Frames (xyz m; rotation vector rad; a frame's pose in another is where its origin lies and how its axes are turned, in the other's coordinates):
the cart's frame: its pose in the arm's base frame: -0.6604 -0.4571 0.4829 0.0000 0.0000 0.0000
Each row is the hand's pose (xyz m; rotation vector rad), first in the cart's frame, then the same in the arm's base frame.
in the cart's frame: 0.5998 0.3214 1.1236 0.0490 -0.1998 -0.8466
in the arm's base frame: -0.0606 -0.1357 1.6065 0.0490 -0.1998 -0.8466
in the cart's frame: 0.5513 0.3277 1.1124 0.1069 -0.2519 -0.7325
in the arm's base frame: -0.1091 -0.1294 1.5953 0.1069 -0.2519 -0.7325
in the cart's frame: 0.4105 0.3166 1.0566 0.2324 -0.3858 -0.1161
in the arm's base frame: -0.2499 -0.1405 1.5395 0.2324 -0.3858 -0.1161
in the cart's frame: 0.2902 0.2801 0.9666 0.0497 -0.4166 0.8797
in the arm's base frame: -0.3702 -0.1770 1.4495 0.0497 -0.4166 0.8797
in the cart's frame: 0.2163 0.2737 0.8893 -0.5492 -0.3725 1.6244
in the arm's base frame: -0.4441 -0.1834 1.3722 -0.5492 -0.3725 1.6244
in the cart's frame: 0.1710 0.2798 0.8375 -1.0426 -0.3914 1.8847
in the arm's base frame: -0.4894 -0.1773 1.3204 -1.0426 -0.3914 1.8847
